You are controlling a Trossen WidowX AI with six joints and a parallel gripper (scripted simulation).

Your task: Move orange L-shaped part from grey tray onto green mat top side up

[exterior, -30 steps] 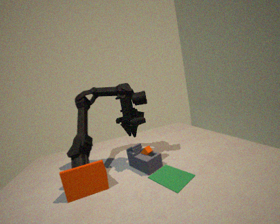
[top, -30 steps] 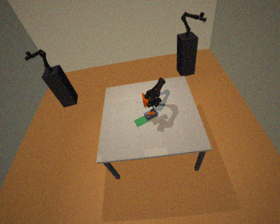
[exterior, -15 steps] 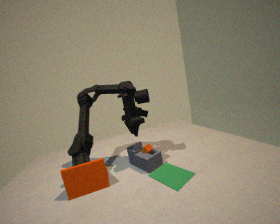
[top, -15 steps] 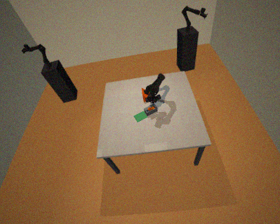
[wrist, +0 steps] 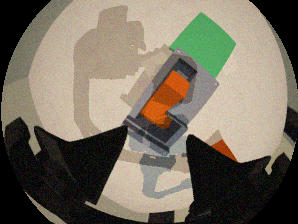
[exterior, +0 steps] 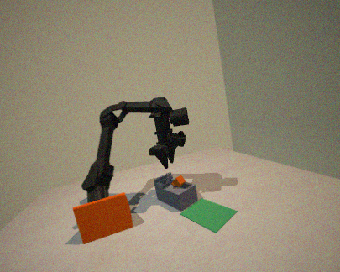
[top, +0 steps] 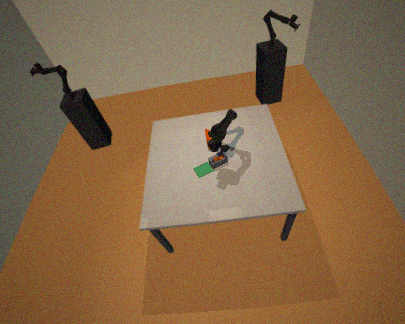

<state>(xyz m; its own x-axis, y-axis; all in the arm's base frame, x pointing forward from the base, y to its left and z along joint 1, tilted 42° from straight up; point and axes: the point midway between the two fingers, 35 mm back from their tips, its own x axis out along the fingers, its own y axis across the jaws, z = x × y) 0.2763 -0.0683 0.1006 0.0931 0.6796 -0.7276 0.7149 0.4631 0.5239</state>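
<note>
Right now the orange L-shaped part is 1 cm behind my gripper tip and 10 cm below it. The rest, counted from my gripper tip: green mat: 4 cm ahead, 17 cm to the right, 15 cm below.
</note>
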